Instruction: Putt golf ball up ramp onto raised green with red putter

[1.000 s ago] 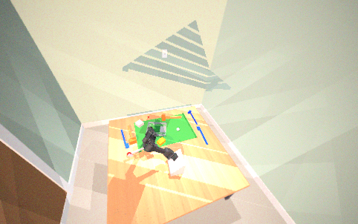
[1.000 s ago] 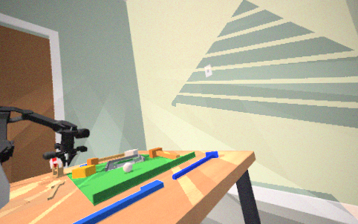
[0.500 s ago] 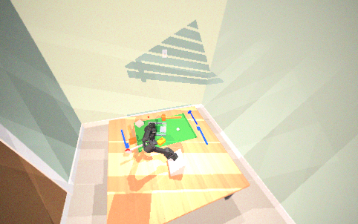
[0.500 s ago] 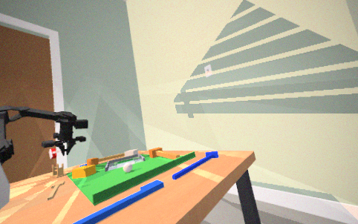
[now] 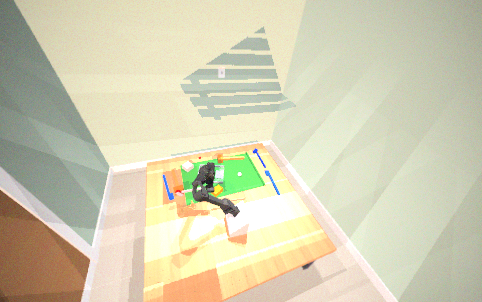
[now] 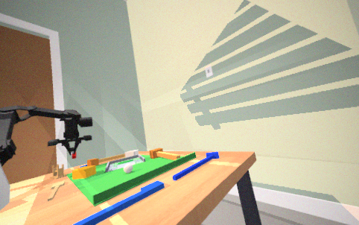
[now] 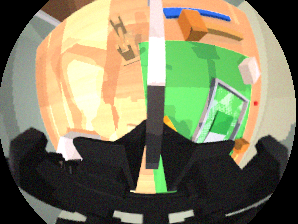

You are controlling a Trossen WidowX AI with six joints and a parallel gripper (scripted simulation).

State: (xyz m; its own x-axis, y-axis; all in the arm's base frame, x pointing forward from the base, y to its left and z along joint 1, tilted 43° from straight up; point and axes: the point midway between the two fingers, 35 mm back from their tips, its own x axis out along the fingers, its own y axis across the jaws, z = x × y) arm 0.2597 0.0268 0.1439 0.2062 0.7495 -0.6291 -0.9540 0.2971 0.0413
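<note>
The orange block lies 30 mm ahead of my gripper tip, 90 mm to the right of it and 100 mm below it. From my gripper tip the other things lie so: white golf ball (130 mm ahead, 360 mm to the right, 100 mm below); then small wooden stand (30 mm behind, 190 mm to the left, 90 mm below); then green mat (200 mm ahead, 200 mm to the right, 130 mm below).
</note>
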